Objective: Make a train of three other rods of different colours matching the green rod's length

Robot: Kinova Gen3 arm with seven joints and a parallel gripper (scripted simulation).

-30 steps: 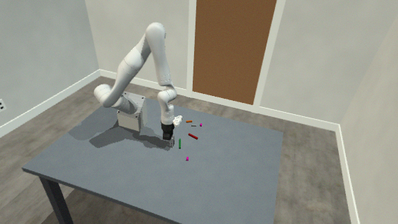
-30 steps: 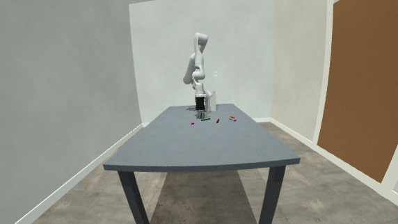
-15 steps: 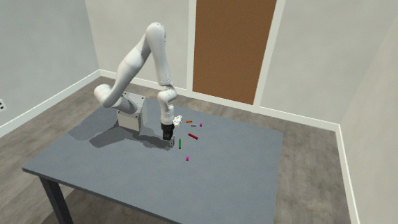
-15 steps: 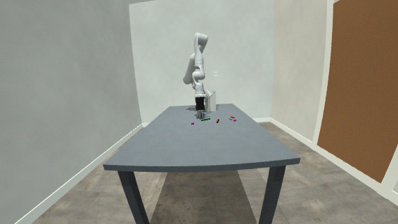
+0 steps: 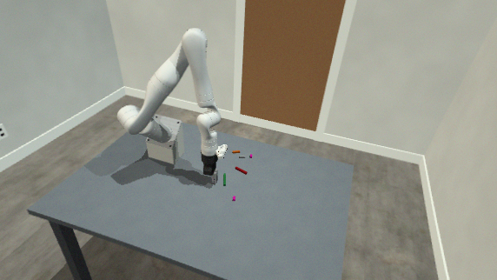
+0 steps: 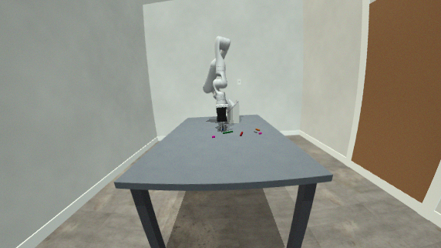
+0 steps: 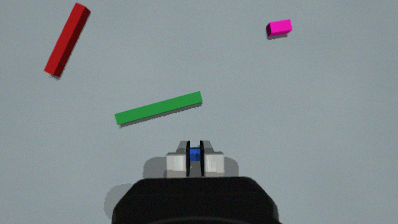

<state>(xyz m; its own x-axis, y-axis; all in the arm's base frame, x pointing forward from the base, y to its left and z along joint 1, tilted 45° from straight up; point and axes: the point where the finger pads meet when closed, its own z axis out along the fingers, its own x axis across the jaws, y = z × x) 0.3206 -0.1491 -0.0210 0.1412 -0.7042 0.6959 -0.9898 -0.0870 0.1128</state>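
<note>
My gripper is now 10 mm above the blue rod. The rest, counted from my hand: red rod: 90 mm ahead, 130 mm to the left, 30 mm below; grey rod: 60 mm ahead, 240 mm to the left, 30 mm below; green rod: 40 mm ahead, 40 mm to the left, 30 mm below.
</note>
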